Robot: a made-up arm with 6 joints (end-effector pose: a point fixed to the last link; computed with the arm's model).
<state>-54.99 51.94 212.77 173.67 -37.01 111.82</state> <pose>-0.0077 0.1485 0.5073 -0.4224 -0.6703 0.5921 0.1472</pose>
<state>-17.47 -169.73 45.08 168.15 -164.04 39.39</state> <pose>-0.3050 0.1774 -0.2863 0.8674 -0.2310 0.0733 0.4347</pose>
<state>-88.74 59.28 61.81 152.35 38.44 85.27</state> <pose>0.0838 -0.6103 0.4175 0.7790 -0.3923 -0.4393 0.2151</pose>
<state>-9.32 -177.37 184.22 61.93 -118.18 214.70</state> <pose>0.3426 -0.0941 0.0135 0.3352 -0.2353 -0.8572 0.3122</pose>
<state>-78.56 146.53 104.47 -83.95 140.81 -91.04</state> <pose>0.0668 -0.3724 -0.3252 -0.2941 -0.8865 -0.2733 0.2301</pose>
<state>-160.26 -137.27 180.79 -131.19 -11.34 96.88</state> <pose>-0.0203 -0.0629 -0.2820 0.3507 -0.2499 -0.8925 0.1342</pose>
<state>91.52 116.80 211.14 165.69 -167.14 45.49</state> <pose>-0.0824 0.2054 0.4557 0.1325 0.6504 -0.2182 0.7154</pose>
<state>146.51 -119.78 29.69 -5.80 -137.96 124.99</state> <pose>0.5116 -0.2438 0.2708 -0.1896 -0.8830 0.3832 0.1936</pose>
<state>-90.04 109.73 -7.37 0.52 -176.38 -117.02</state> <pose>-0.0795 -0.1016 -0.2063 0.3042 -0.7070 0.0248 0.6380</pose>
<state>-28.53 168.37 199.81 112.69 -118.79 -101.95</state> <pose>0.3079 -0.1325 0.1935 0.0767 -0.4157 -0.8822 0.2075</pose>
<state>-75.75 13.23 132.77 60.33 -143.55 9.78</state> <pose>-0.0815 0.1612 0.7831 0.3349 0.0071 -0.8184 0.4669</pose>
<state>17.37 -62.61 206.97 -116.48 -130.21 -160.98</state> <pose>-0.3230 -0.0639 -0.0181 0.1030 -0.3554 0.5576 0.7430</pose>
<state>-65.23 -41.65 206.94 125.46 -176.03 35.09</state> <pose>-0.0688 0.2591 0.0652 0.2930 -0.6644 0.0008 0.6875</pose>
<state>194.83 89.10 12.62 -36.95 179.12 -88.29</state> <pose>-0.3307 -0.0219 -0.1465 -0.6645 -0.3623 -0.5126 0.4055</pose>
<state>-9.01 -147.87 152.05 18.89 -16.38 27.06</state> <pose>0.0418 -0.0827 -0.3299 -0.2829 0.6033 0.1452 0.7314</pose>
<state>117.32 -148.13 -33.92 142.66 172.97 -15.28</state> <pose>0.1026 -0.3362 0.2923 0.3353 0.7939 -0.1284 0.4907</pose>
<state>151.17 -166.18 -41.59 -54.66 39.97 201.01</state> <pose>0.2185 -0.0678 0.2813 0.0942 -0.2093 0.0727 0.9706</pose>
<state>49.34 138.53 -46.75 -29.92 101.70 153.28</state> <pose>-0.0613 -0.1770 0.0778 0.8049 0.0416 -0.5222 0.2788</pose>
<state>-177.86 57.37 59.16 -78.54 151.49 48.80</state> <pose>-0.6114 -0.0071 0.3062 0.4320 0.0848 0.2474 0.8631</pose>
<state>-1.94 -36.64 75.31 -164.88 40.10 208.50</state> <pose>-0.2862 0.0864 0.7972 -0.2374 -0.5284 -0.2799 0.7656</pose>
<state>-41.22 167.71 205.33 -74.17 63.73 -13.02</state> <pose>0.2861 -0.2794 0.1039 0.3787 -0.8140 -0.2145 0.3848</pose>
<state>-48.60 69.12 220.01 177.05 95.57 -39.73</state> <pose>0.0217 0.0953 0.4960 -0.8366 0.1825 -0.5095 0.0855</pose>
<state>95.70 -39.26 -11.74 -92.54 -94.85 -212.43</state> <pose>-0.0216 0.1815 0.5396 -0.0659 0.6736 -0.7326 0.0716</pose>
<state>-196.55 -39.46 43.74 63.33 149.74 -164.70</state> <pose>0.2099 -0.0252 0.8133 0.2446 0.4034 -0.4947 0.7299</pose>
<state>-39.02 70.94 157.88 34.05 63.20 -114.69</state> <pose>0.1491 -0.2055 0.6821 -0.1337 -0.5353 0.5776 0.6016</pose>
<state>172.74 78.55 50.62 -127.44 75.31 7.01</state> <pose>-0.5774 0.0249 0.0469 0.1679 0.5213 0.3927 0.7388</pose>
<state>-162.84 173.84 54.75 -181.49 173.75 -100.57</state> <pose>0.1636 -0.0326 -0.3885 0.4976 -0.4722 0.6797 0.2595</pose>
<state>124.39 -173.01 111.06 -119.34 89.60 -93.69</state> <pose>-0.0252 -0.0321 -0.4392 0.7942 0.0788 -0.0195 0.6022</pose>
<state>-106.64 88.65 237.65 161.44 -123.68 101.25</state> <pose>0.0845 0.0200 0.3934 0.6023 0.0355 -0.7972 0.0207</pose>
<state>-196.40 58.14 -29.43 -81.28 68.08 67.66</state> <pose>-0.1691 0.0623 -0.0022 -0.4995 -0.2334 0.6254 0.5522</pose>
